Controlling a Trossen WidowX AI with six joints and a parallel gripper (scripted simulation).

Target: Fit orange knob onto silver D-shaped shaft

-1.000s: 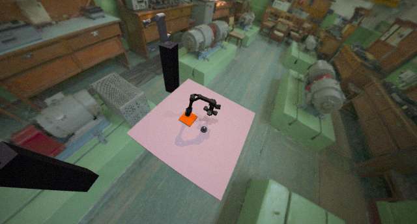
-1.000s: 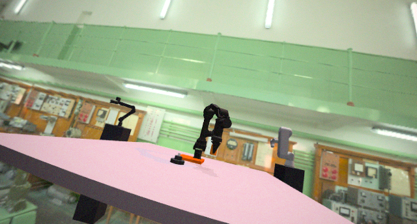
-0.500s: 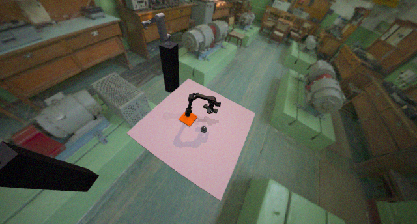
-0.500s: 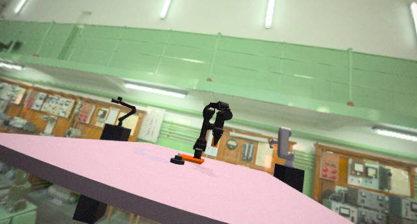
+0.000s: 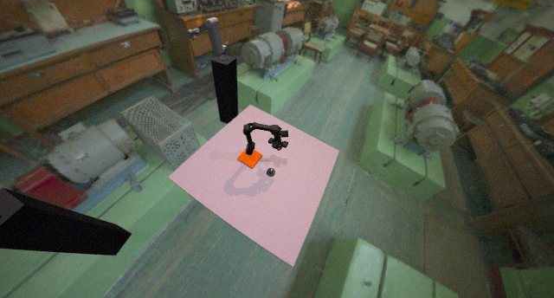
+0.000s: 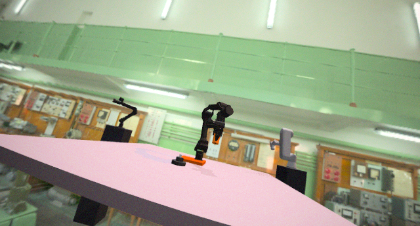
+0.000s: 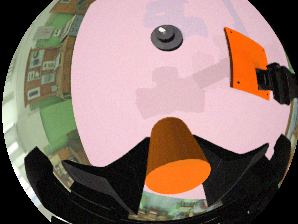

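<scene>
Now: the orange knob 10 mm behind my gripper tip and 30 mm above it. From my gripper tip the other things lie so: round pedestal 10 mm ahead, 180 mm to the right, 140 mm below.
</scene>
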